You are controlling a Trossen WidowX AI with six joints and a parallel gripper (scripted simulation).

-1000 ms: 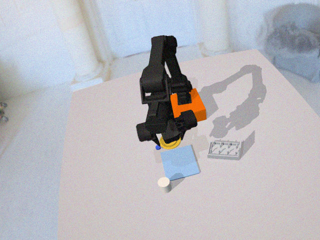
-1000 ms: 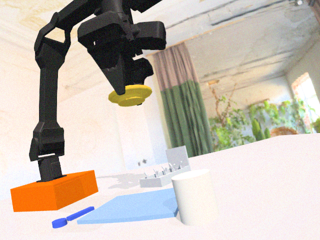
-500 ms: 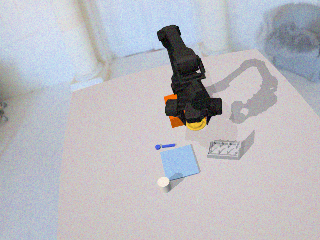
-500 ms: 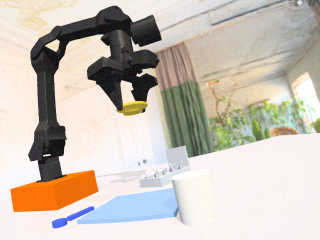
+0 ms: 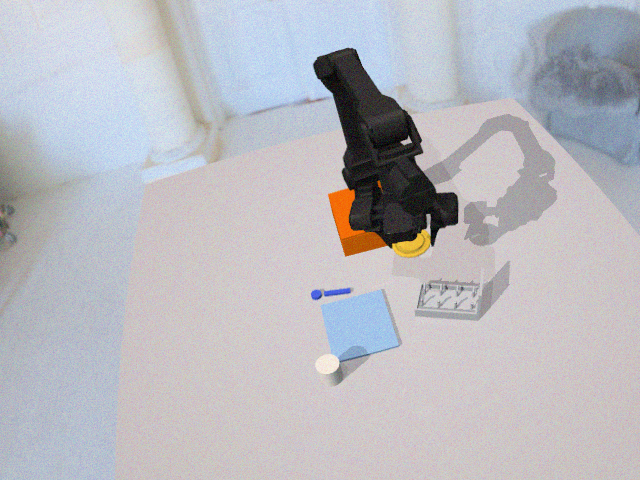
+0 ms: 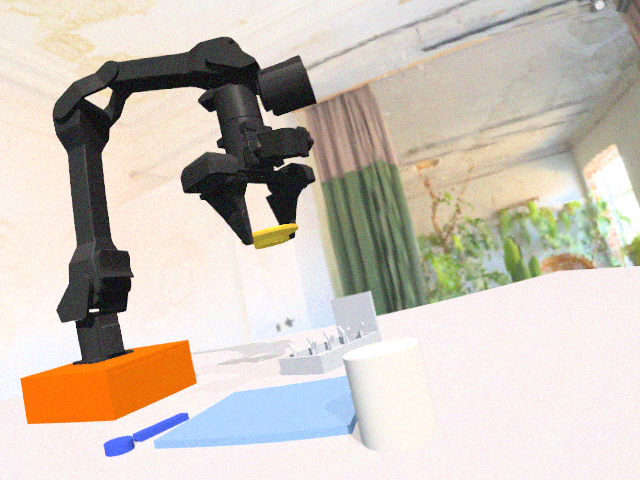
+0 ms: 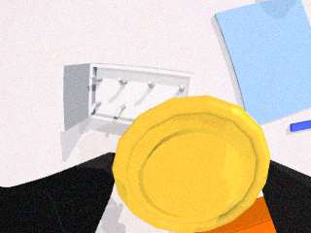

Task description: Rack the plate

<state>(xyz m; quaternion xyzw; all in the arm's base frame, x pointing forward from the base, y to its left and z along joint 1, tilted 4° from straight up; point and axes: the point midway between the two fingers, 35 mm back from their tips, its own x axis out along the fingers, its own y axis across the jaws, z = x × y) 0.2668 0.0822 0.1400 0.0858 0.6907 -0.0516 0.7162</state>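
The grey dish rack lies 140 mm below my gripper tip, 70 mm to the left of it and 20 mm ahead of it. Round my gripper tip: white cylinder cup 170 mm to the right, 160 mm ahead, 140 mm below; blue spoon 180 mm to the right, 160 mm below, 50 mm behind; yellow plate 10 mm above.
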